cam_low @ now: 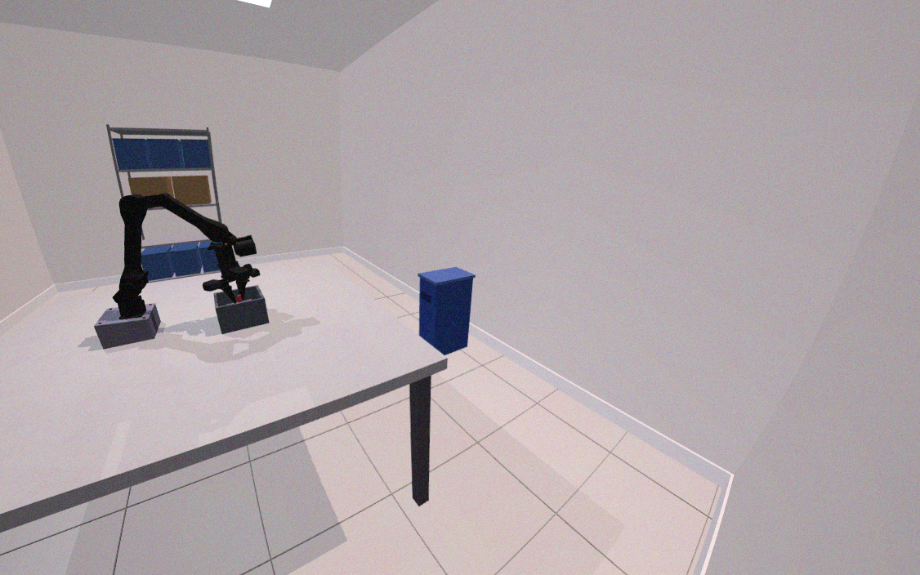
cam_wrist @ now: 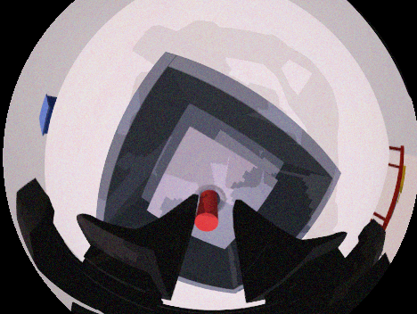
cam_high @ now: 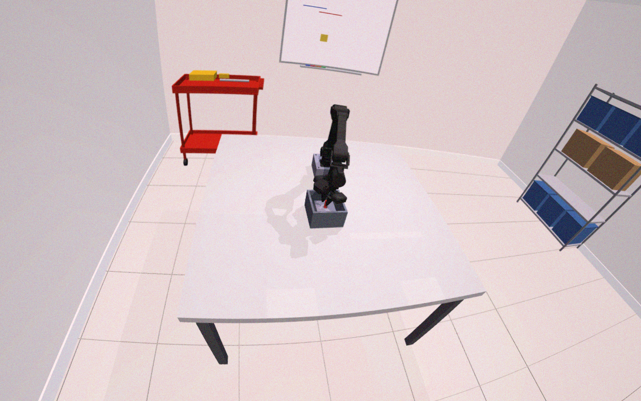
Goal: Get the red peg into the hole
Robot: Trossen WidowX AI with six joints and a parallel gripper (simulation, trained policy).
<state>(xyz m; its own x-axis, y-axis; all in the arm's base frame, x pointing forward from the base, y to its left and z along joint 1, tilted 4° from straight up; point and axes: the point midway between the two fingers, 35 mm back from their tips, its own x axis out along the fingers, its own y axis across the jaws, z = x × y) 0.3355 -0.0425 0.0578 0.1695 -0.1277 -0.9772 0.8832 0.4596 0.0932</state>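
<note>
Right now my gripper tip is 10 mm past the red peg and 10 mm to the right of it. Round my gripper tip: plate: 10 mm to the left, 30 mm below; grey box: 10 mm to the left, 50 mm below.
</note>
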